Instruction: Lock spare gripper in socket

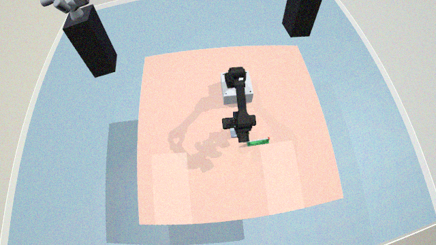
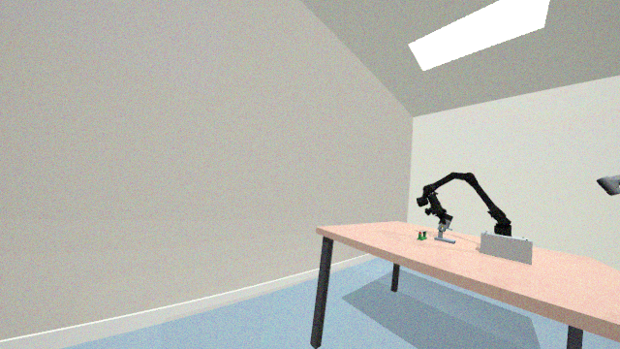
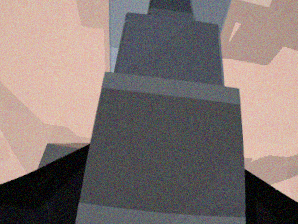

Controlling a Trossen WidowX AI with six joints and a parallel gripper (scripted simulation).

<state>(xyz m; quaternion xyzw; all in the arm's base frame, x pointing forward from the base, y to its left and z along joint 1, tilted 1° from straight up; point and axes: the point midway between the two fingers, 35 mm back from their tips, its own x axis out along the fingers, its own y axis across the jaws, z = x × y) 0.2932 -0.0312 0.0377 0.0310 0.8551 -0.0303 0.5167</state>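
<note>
The spare gripper lies 1 cm above my gripper tip. Also, from my gripper tip: green cradle 12 cm ahead, 11 cm to the left, 9 cm below; then mount socket 6 cm below, 1 cm ahead.
</note>
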